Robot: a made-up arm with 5 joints. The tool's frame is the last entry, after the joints.
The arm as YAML. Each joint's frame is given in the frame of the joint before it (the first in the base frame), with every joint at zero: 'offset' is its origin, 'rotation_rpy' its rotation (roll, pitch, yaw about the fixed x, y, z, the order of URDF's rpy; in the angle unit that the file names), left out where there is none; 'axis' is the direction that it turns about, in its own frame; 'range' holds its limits. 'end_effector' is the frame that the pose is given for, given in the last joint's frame.
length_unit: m
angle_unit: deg
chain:
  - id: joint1
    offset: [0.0, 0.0, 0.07]
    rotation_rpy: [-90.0, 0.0, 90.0]
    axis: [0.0, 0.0, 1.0]
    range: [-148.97, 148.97]
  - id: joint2
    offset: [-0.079, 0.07, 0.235]
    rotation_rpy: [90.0, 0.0, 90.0]
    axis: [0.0, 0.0, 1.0]
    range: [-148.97, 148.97]
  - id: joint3
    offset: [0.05, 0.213, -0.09]
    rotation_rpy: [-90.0, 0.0, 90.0]
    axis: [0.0, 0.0, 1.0]
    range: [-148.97, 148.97]
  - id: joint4
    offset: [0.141, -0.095, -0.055]
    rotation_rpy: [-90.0, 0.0, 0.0]
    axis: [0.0, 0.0, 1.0]
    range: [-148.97, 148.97]
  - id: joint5
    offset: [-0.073, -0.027, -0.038]
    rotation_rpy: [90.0, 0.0, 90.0]
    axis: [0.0, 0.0, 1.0]
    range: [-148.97, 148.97]
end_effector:
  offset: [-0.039, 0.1, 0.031]
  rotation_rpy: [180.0, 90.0, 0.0]
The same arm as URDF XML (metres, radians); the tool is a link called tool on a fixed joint. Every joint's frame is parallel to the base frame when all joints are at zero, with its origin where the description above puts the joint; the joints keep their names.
<robot name="arm">
  <link name="base"/>
  <link name="link1"/>
  <link name="link2"/>
  <link name="link3"/>
  <link name="link4"/>
  <link name="link5"/>
  <link name="tool"/>
  <joint name="joint1" type="revolute">
    <parent link="base"/>
    <child link="link1"/>
    <origin xyz="0 0 0.07"/>
    <axis xyz="-1 0 0"/>
    <limit lower="-2.6" upper="2.6"/>
  </joint>
  <joint name="joint2" type="revolute">
    <parent link="link1"/>
    <child link="link2"/>
    <origin xyz="-0.235 -0.079 -0.07"/>
    <axis xyz="0 1 0"/>
    <limit lower="-2.6" upper="2.6"/>
  </joint>
  <joint name="joint3" type="revolute">
    <parent link="link2"/>
    <child link="link3"/>
    <origin xyz="-0.213 -0.09 -0.05"/>
    <axis xyz="0 0 1"/>
    <limit lower="-2.6" upper="2.6"/>
  </joint>
  <joint name="joint4" type="revolute">
    <parent link="link3"/>
    <child link="link4"/>
    <origin xyz="-0.141 0.095 -0.055"/>
    <axis xyz="0 -1 0"/>
    <limit lower="-2.6" upper="2.6"/>
  </joint>
  <joint name="joint5" type="revolute">
    <parent link="link4"/>
    <child link="link5"/>
    <origin xyz="0.073 0.038 0.027"/>
    <axis xyz="-1 0 0"/>
    <limit lower="-2.6" upper="2.6"/>
  </joint>
  <joint name="tool_fixed" type="fixed">
    <parent link="link5"/>
    <child link="tool"/>
    <origin xyz="-0.031 -0.1 0.039"/>
  </joint>
</robot>

